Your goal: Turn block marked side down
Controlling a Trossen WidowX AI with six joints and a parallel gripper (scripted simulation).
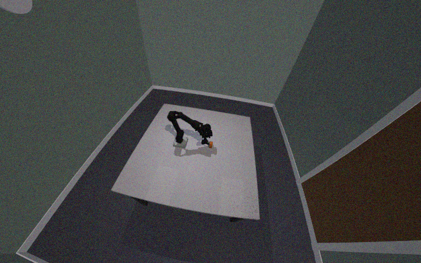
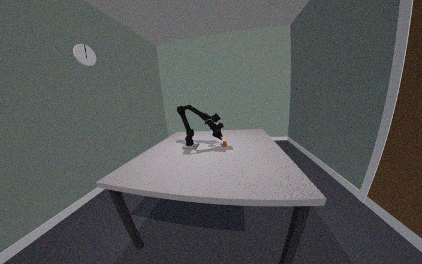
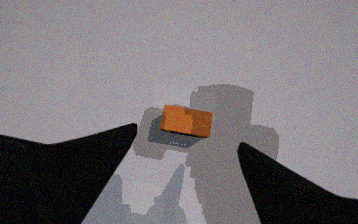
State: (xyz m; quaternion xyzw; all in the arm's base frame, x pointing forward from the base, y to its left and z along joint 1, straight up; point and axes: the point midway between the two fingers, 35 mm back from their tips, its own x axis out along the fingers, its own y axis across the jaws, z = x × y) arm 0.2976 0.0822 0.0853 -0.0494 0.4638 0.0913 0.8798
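Right now my gripper tip is 60 mm above the orange block and 10 mm short of it.
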